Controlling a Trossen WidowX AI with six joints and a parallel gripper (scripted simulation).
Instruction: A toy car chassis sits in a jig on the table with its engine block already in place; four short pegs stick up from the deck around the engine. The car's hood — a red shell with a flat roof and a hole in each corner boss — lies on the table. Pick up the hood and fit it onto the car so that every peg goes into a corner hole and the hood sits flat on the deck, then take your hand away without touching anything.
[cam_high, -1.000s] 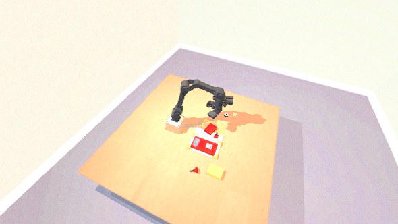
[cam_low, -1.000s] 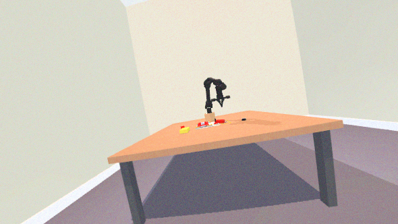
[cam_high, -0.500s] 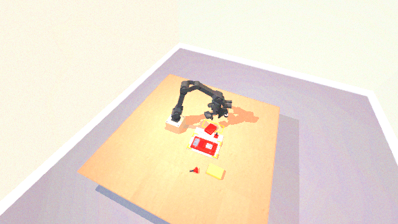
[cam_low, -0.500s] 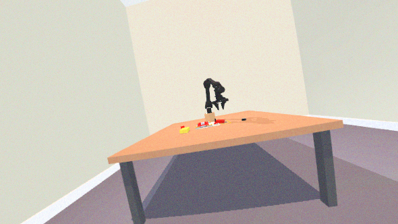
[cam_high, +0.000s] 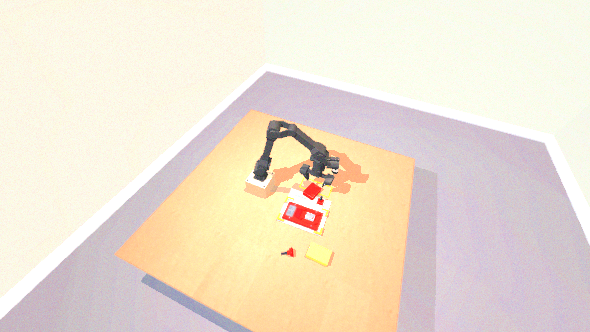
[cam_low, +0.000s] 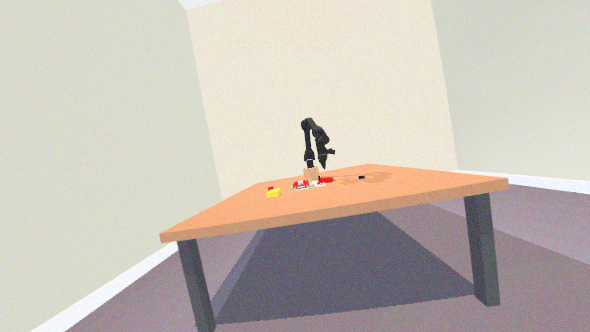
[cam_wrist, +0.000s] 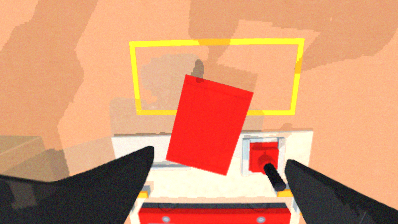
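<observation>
The red hood lies 1 cm behind my gripper tip and 7 cm below it. The rest, counted from my gripper tip: black-and-white wheel (6 cm ahead, 22 cm to the left, 8 cm below); yellow block (16 cm ahead, 34 cm to the right, 8 cm below); white jig board (1 cm ahead, 15 cm to the right, 8 cm below).
</observation>
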